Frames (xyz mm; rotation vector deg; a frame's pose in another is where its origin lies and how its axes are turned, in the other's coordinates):
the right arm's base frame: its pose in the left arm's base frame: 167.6 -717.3 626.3 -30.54 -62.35 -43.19
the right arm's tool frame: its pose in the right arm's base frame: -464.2 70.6 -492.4 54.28 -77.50 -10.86
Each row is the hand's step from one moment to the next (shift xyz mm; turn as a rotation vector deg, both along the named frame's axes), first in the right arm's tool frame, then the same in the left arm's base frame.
Working: the right arm's tool frame: its pose in the left arm's base frame: 388.1 -894.6 7.5 -1.88 -146.77 9.26

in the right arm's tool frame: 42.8 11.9 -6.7 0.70 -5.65 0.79
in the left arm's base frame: -32.4 15.0 27.3 -0.96 -5.65 0.41
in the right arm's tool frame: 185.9 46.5 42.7 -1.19 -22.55 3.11
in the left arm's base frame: -179.7 52.2 59.3 -0.45 -22.79 -0.47
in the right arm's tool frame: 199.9 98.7 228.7 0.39 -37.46 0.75
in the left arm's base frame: -293.2 84.7 -94.2 -0.33 -37.23 4.17
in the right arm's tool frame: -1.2 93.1 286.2 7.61 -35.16 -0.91
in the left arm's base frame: -155.7 61.3 -250.2 -5.51 -34.36 9.18
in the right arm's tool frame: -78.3 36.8 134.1 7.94 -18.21 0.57
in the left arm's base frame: -7.6 17.4 -158.4 -6.78 -17.68 6.05
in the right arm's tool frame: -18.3 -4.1 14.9 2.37 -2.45 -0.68
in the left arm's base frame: 7.3 -6.7 -21.8 -1.59 -2.22 2.15
